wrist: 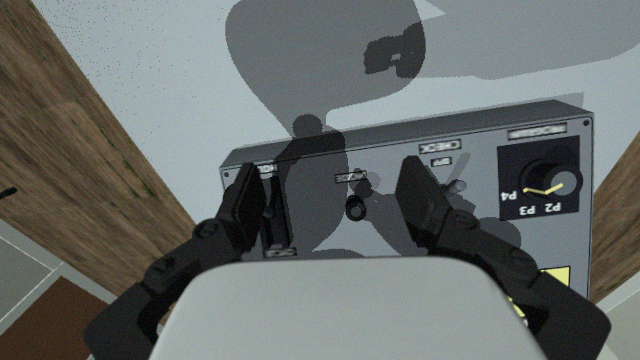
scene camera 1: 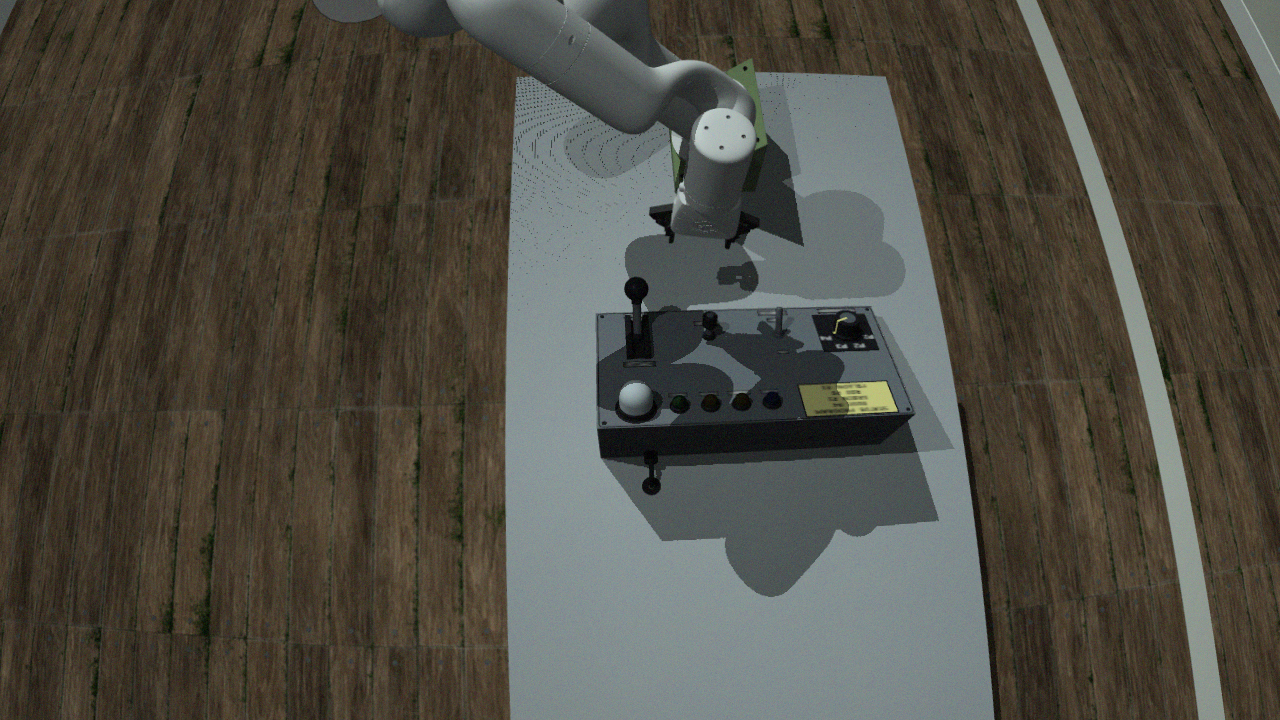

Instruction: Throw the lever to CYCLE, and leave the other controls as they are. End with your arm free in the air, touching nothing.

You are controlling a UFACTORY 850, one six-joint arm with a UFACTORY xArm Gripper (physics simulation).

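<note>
The lever (scene camera 1: 636, 308) has a black ball knob and rises from a slot at the control panel's far left. Its knob appears beyond the panel's far edge in the scene view. In the wrist view the slot (wrist: 282, 215) shows beside the left finger, which hides most of the lever. A partly hidden HOLD label (wrist: 266, 168) is at the slot's far end; the label at the near end (scene camera 1: 639, 363) (wrist: 280, 252) is too blurred to read. My gripper (scene camera 1: 699, 242) (wrist: 329, 177) is open and empty, in the air beyond the panel's far edge, right of the lever in the scene view.
The control panel (scene camera 1: 716, 368) (wrist: 325, 240) also bears a small black knob (scene camera 1: 709, 324) (wrist: 356, 209), a toggle (scene camera 1: 779, 321) (wrist: 455, 186), a rotary dial (scene camera 1: 846, 325) (wrist: 564, 182), a white dome (scene camera 1: 636, 399) and several small buttons. A green block (scene camera 1: 757, 116) stands behind the arm.
</note>
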